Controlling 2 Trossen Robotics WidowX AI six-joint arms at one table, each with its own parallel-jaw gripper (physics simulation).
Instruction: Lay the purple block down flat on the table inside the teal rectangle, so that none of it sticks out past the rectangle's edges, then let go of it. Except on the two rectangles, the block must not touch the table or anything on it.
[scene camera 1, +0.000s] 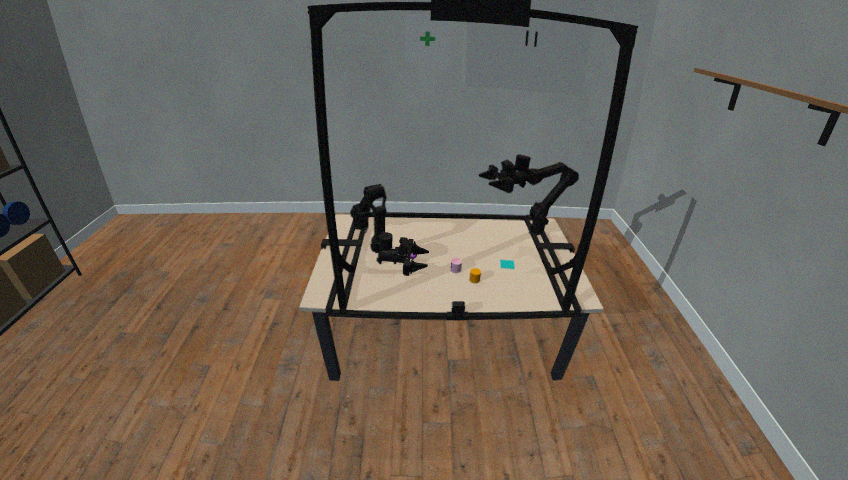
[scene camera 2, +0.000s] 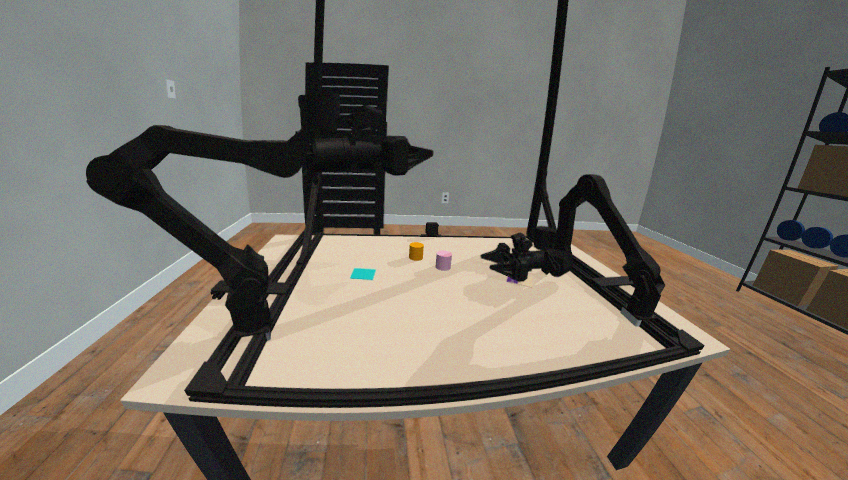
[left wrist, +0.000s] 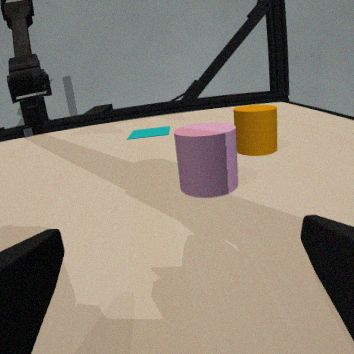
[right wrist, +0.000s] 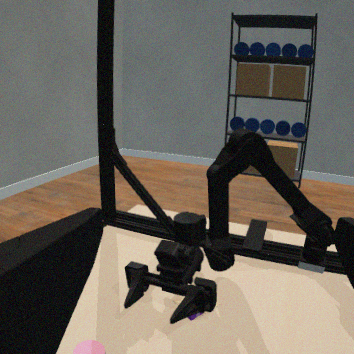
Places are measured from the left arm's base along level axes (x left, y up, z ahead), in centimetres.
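Where they show: left gripper, fingertip midpoint: (scene camera 1: 428, 258) (scene camera 2: 484, 261) (left wrist: 183, 235) (right wrist: 146, 313); right gripper, fingertip midpoint: (scene camera 1: 483, 179) (scene camera 2: 421, 151) (right wrist: 222, 225); left arm's base at its link origin: (scene camera 1: 360, 226) (scene camera 2: 639, 312) (right wrist: 312, 257); right arm's base at its link origin: (scene camera 1: 537, 231) (scene camera 2: 252, 325) (left wrist: 36, 124).
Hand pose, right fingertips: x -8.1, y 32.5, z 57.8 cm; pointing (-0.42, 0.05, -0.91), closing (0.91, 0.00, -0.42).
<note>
Each offset is from my right fingertips to the centre of the thing. "spot": to the spot under its first point.
The purple block @[dx -12.4, dy -34.1, dz -29.3 cm] (scene camera 1: 413, 255) (scene camera 2: 512, 280) (right wrist: 194, 316) is small and lies on the table, mostly hidden under my left gripper's body. It does not show in the left wrist view. My left gripper (scene camera 1: 427, 258) (scene camera 2: 487, 262) (left wrist: 183, 235) (right wrist: 146, 313) is open and empty, low over the table, with its fingertips past the block and pointing at the pink cylinder. The teal rectangle @[spot: dx -13.5, dy -34.3, dz +13.6 cm] (scene camera 1: 507, 264) (scene camera 2: 363, 273) (left wrist: 149, 133) lies flat far across the table, bare. My right gripper (scene camera 1: 485, 179) (scene camera 2: 432, 153) is open and empty, held high above the table.
A pink cylinder @[dx -19.8, dy -32.1, dz -9.5 cm] (scene camera 1: 455, 266) (scene camera 2: 443, 260) (left wrist: 207, 159) and an orange cylinder @[dx -26.0, dy -32.2, dz -1.4 cm] (scene camera 1: 474, 275) (scene camera 2: 416, 250) (left wrist: 256, 130) stand between the left gripper and the teal rectangle. Black frame rails run along the table edges. A small black box @[spot: dx -48.7, dy -29.8, dz -8.0 cm] (scene camera 1: 458, 307) (scene camera 2: 432, 229) sits on one rail.
</note>
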